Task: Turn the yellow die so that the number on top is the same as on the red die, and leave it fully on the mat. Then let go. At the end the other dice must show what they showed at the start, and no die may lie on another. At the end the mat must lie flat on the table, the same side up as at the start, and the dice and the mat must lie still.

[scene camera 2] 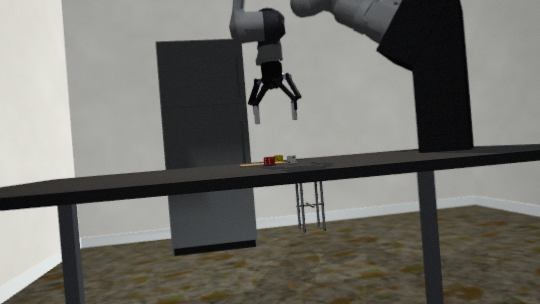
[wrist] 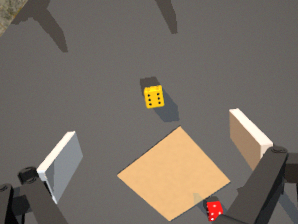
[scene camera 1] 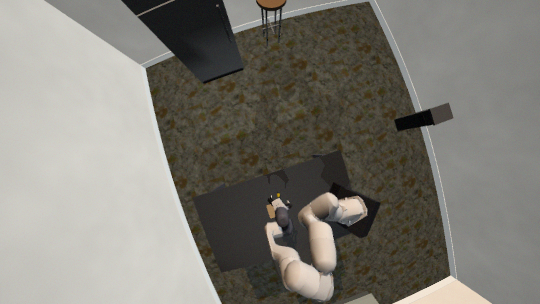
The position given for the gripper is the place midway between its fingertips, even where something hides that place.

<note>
In view: the gripper [scene camera 2: 275,121] and a tan mat [wrist: 175,174].
The gripper is seen too in the wrist view [wrist: 152,134].
</note>
